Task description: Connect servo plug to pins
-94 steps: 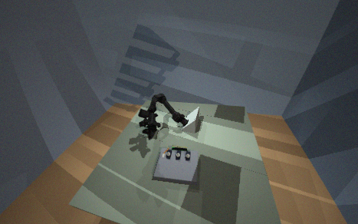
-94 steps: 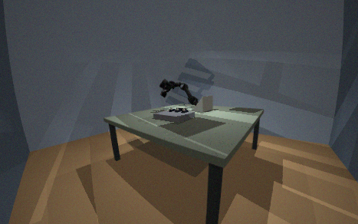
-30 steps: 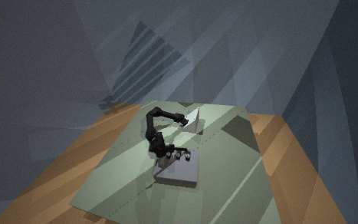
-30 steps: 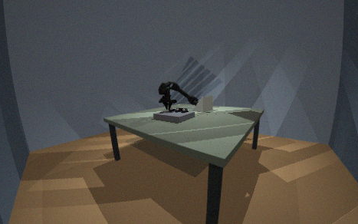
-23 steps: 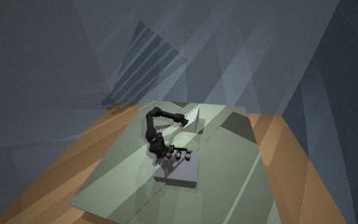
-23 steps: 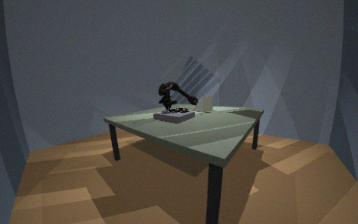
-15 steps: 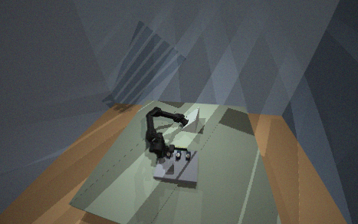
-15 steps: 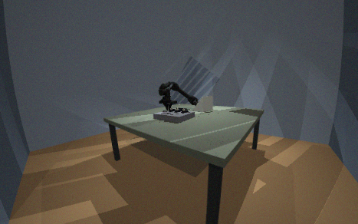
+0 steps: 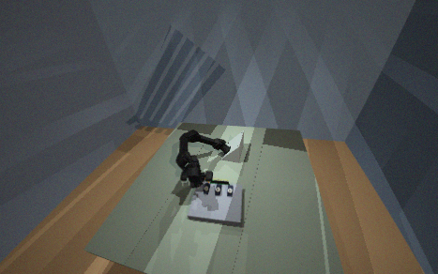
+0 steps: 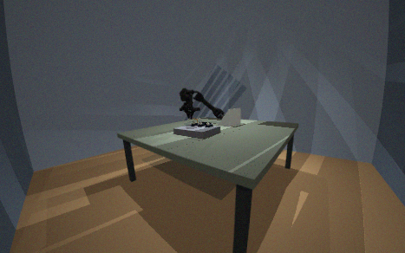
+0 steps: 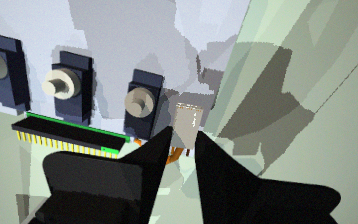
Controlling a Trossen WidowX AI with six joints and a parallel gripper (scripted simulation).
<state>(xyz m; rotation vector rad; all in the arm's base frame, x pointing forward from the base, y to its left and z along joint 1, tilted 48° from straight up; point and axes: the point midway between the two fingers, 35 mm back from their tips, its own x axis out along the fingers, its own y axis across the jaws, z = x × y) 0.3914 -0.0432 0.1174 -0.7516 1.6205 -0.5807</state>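
My gripper tip is now 70 mm past the green band, 60 mm to the right of it and 30 mm above it. Also, from my gripper tip: grey printed holder (120 mm to the left, 90 mm ahead, 80 mm below).
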